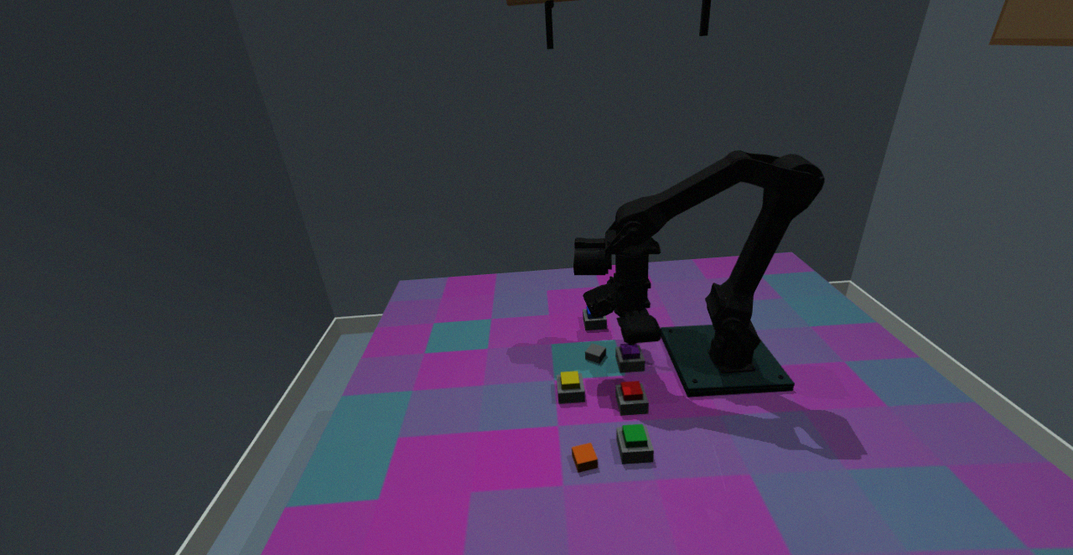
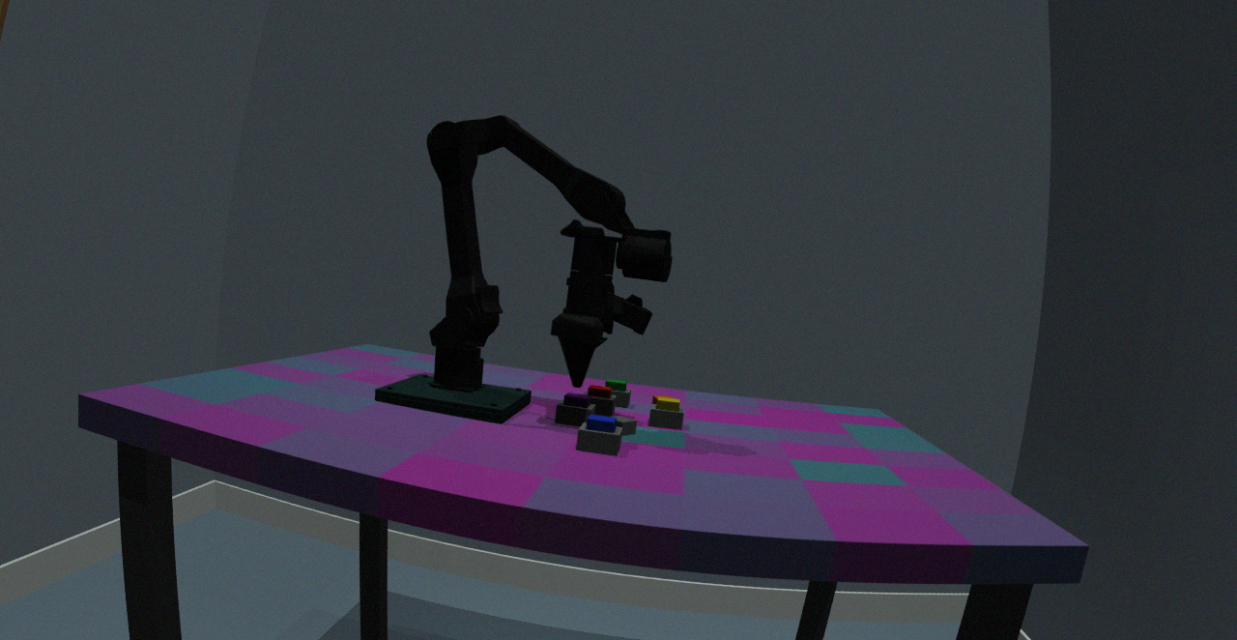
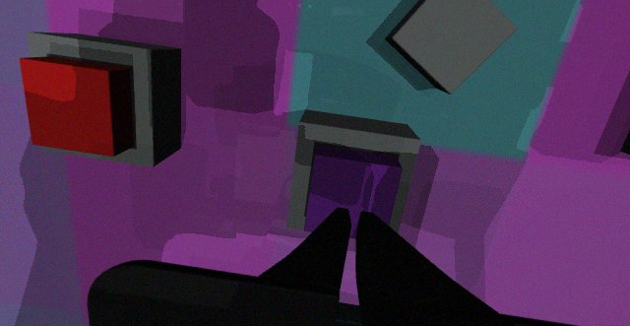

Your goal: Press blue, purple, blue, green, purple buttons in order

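Right now my gripper tip is 2 cm above the purple button. The rest, counted from my gripper tip: yellow button 13 cm ahead, 6 cm to the left, 2 cm below; grey block 6 cm ahead, 3 cm to the right, 4 cm below; red button 3 cm ahead, 11 cm to the left, 2 cm below.
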